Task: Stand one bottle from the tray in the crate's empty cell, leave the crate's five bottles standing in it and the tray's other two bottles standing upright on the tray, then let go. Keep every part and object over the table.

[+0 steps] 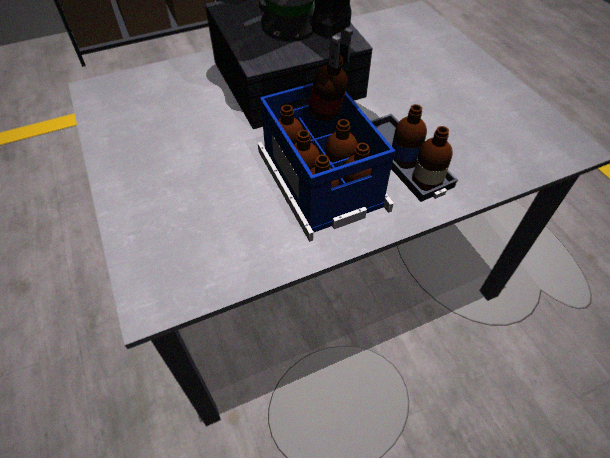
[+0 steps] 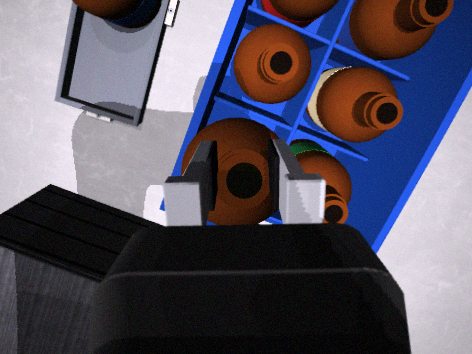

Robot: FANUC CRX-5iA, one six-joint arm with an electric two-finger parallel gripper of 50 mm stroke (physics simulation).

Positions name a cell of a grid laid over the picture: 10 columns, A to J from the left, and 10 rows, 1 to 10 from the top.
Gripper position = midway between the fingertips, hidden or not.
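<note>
A red-labelled brown bottle (image 1: F2) can be seen, as can a blue-labelled bottle (image 1: F4) and a blue-labelled bottle (image 1: G3). The scene also has a cream-labelled bottle (image 1: H4) and a cream-labelled bottle (image 2: H3), and with them the gripper (image 2: F5) is visible.
</note>
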